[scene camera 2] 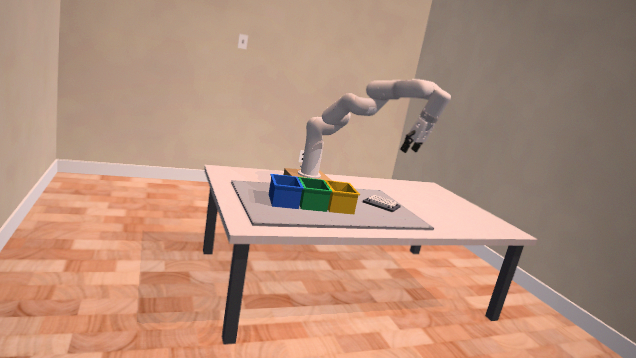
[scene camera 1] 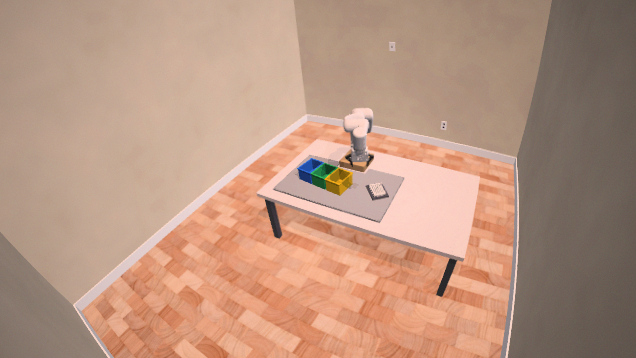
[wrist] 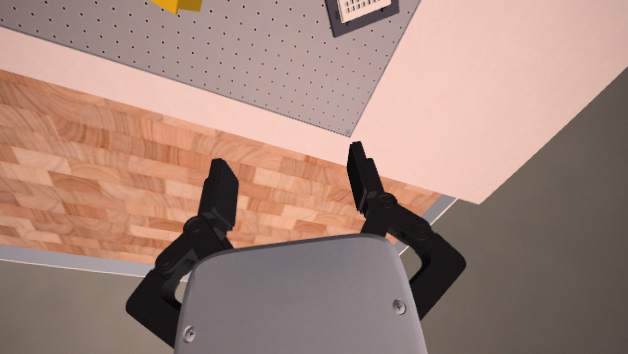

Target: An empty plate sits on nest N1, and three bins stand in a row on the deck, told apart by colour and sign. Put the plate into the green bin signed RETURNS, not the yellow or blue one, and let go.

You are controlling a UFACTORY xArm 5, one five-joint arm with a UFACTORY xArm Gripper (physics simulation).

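Frame: origin at the arm's base, x right, y ahead, z up, level; metres.
Seen in the pictures: gripper, fingertip midpoint: point(scene camera 2: 408, 151) point(scene camera 1: 359, 165) point(wrist: 290, 162); arm's base, origin of the base link: point(scene camera 2: 309, 174).
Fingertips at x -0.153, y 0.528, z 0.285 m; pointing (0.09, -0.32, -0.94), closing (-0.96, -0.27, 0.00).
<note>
Pixels of each thing's middle, then the offset from my fingertips to it. "pt": a spot on its surface instead. Level surfaces: height alone.
- white plate, body centre: point(scene camera 2: 382, 201) point(scene camera 1: 377, 189) dy -0.178, dx -0.083, dz -0.307 m
- green bin, body centre: point(scene camera 2: 312, 194) point(scene camera 1: 324, 176) dy -0.208, dx +0.317, dz -0.276 m
- blue bin, surface spot: point(scene camera 2: 285, 196) point(scene camera 1: 303, 175) pt dy -0.176, dx +0.473, dz -0.274 m
- yellow bin, surface spot: point(wrist: 190, 4) pt dy -0.080, dx +0.162, dz -0.282 m
- grey perforated deck, its level: dz -0.326 m
- pale table, its level: dz -0.339 m
A white plate point(scene camera 1: 377, 189) point(scene camera 2: 383, 201) point(wrist: 364, 6) with a grid of wells sits on the dark nest point(scene camera 2: 392, 208) point(wrist: 367, 21), cut off at the top edge in the wrist view. The green bin point(scene camera 1: 320, 179) point(scene camera 2: 315, 199) stands between the blue bin point(scene camera 1: 306, 175) point(scene camera 2: 285, 196) and the yellow bin point(scene camera 1: 336, 187) point(scene camera 2: 343, 202) point(wrist: 190, 4). No sign is readable. My gripper point(scene camera 1: 359, 161) point(scene camera 2: 410, 148) point(wrist: 290, 162) is open and empty, high in the air and tilted, apart from plate and bins. In the wrist view its fingers hang over the table's edge and the floor.
The grey perforated deck point(scene camera 1: 360, 207) point(scene camera 2: 300, 218) point(wrist: 275, 65) lies on the pale table point(scene camera 1: 435, 200) point(scene camera 2: 465, 215) point(wrist: 475, 100) under the bins and nest. The arm's base stands on a wooden block point(scene camera 2: 290, 172) behind the bins. Walls surround the table at a distance.
</note>
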